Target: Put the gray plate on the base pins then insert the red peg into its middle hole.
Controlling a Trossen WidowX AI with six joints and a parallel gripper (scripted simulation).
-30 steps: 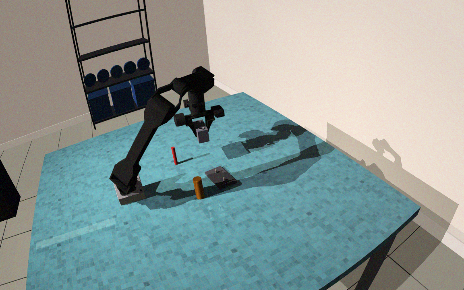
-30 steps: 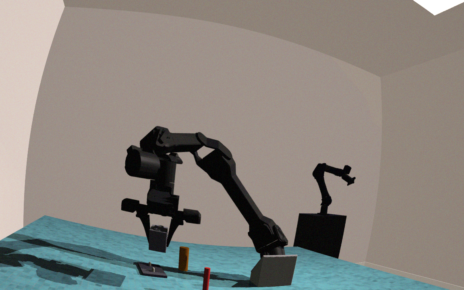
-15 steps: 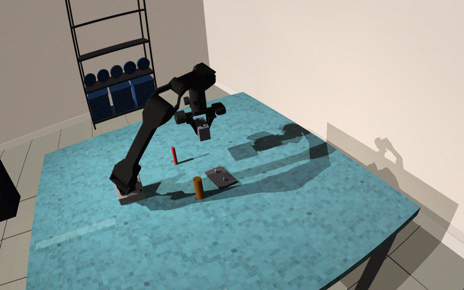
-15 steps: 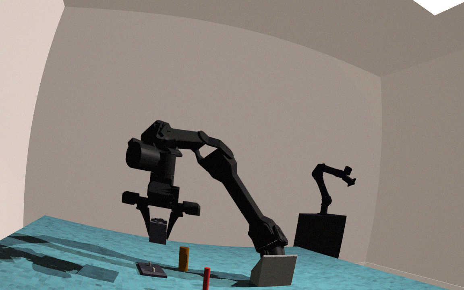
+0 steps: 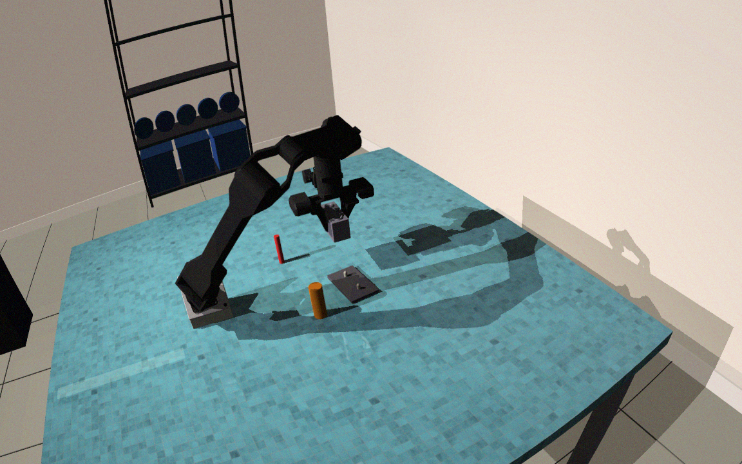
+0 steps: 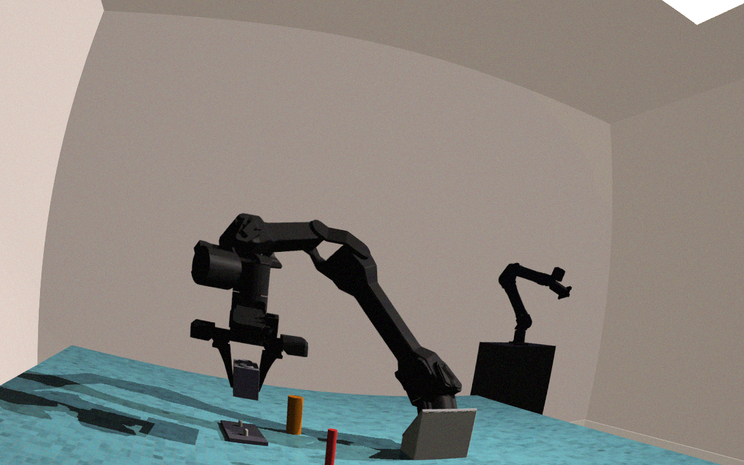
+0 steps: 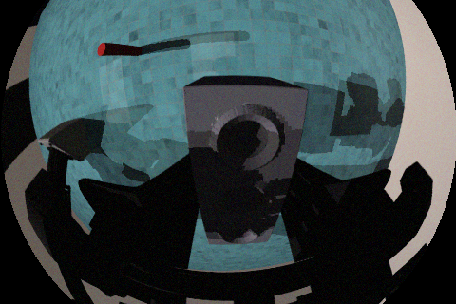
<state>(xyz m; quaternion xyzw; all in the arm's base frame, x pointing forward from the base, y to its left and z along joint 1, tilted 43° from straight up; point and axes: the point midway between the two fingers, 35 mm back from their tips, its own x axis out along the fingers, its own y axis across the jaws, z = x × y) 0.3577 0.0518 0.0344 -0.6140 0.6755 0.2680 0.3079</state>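
Now: gripper tip 1 cm past the base, 8 cm to the left of it and 10 cm above it. Also, from my gripper tip: gray plate: 3 cm above; red peg: 12 cm behind, 10 cm to the left, 7 cm below; orange cylinder: 11 cm behind, 14 cm to the right, 7 cm below.
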